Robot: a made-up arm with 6 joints.
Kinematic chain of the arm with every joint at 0, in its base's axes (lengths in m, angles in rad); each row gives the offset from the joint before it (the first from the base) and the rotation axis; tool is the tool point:
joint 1: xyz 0 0 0.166 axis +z
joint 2: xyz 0 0.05 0 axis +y
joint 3: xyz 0 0 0.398 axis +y
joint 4: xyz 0 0 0.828 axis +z
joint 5: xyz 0 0 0 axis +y
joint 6: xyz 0 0 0.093 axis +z
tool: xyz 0 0 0
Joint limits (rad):
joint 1: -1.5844..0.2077
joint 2: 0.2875..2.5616
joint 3: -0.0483..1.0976
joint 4: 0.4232..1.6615
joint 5: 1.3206..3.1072
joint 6: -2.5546..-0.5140
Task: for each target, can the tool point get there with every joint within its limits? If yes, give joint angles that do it. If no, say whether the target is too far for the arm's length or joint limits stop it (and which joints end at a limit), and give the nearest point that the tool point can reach.
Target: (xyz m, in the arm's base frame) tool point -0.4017 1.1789 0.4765
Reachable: no: joint limits stop it (at a limit: joint 1, joint 2, joint 3, joint 4) | nearest point 0.2574 0.1794 1.2973 | short by 1.452 m
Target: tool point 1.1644 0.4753 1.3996
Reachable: no: too far | nearest point 0.8366 0.3195 1.0478 | short by 0.505 m
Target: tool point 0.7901 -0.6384 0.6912
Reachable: yes | joints -0.7879 0.8543 0.3511 1.4514 2.4372 -1.3248
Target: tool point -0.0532 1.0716 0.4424
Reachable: no: joint limits stop it (at a limit: joint 1, joint 2, joint 3) | nearest point 0.8278 0.3000 0.6819 | short by 1.195 m
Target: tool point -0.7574 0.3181 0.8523
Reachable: no: joint limits stop it (at a limit: joint 1, joint 2, joint 3, joint 4, joint 5) | nearest point 0.0493 -0.2874 1.2619 | short by 1.089 m
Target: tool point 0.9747 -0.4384 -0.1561
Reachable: yes | joints -0.4852 1.5767 0.4033 0.5526 2.7892 -1.7436
